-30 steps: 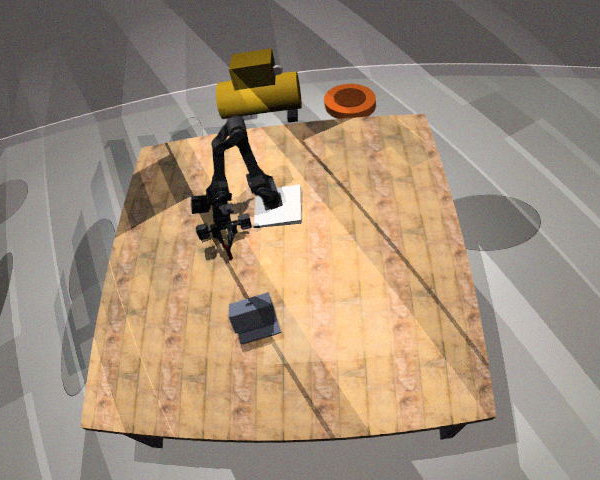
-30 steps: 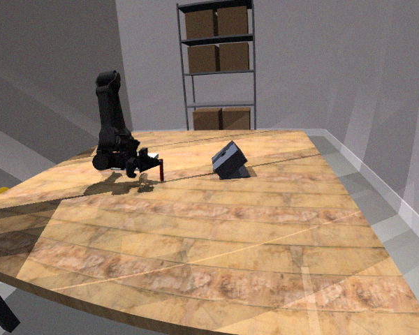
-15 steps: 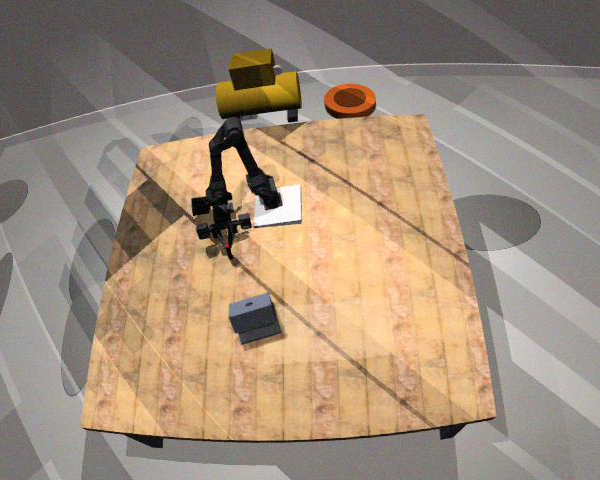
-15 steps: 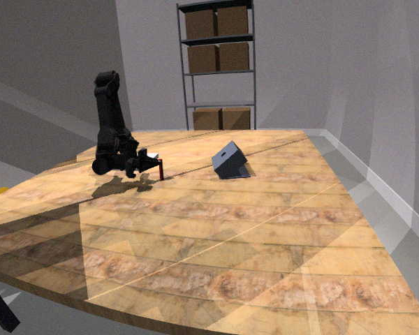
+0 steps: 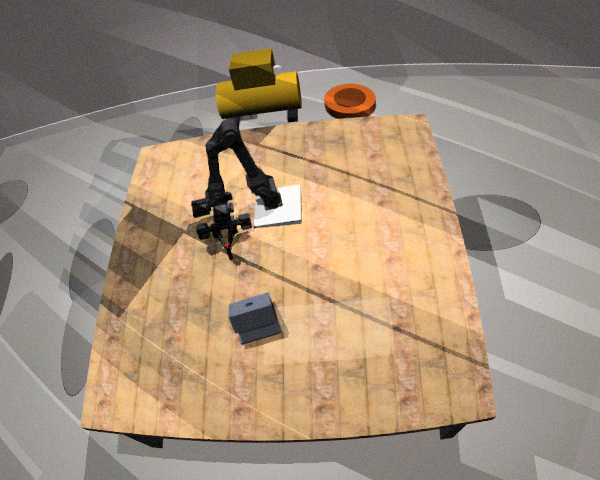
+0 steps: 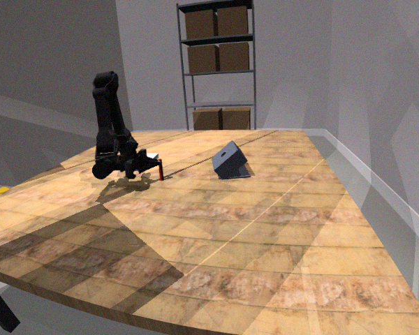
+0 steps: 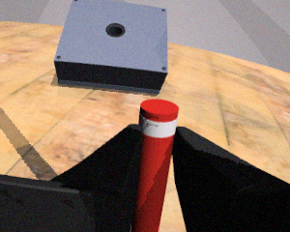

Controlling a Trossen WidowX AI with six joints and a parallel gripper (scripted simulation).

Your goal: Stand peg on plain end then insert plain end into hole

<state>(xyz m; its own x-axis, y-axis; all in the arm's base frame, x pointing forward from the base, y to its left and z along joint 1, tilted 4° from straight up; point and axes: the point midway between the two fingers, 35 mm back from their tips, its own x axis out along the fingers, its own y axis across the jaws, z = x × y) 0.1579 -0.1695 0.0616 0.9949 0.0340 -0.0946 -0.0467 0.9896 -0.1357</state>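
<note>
Now: the red peg 1 cm below my gripper tip. Round my gripper tip: sloped blue-grey panel: 25 cm ahead, 5 cm to the left, 2 cm below.
</note>
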